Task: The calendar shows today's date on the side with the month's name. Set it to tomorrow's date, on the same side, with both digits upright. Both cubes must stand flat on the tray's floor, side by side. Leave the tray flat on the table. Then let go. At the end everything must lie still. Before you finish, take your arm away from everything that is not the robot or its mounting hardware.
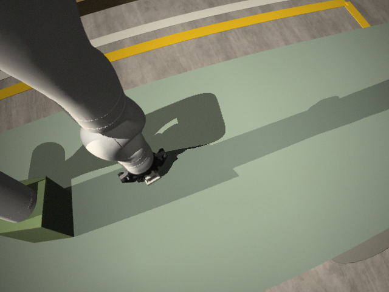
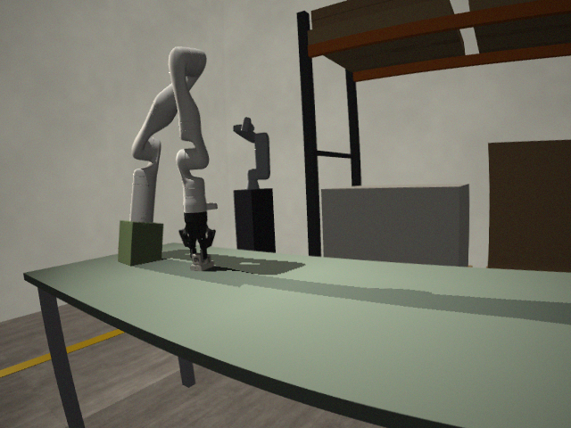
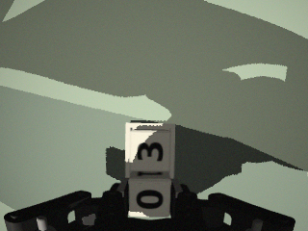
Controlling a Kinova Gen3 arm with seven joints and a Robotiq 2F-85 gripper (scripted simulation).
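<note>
Right now the white cube is 1 cm below my hand. Round my hand: white tray: 4 cm below, 1 cm to the left, 1 cm behind.
</note>
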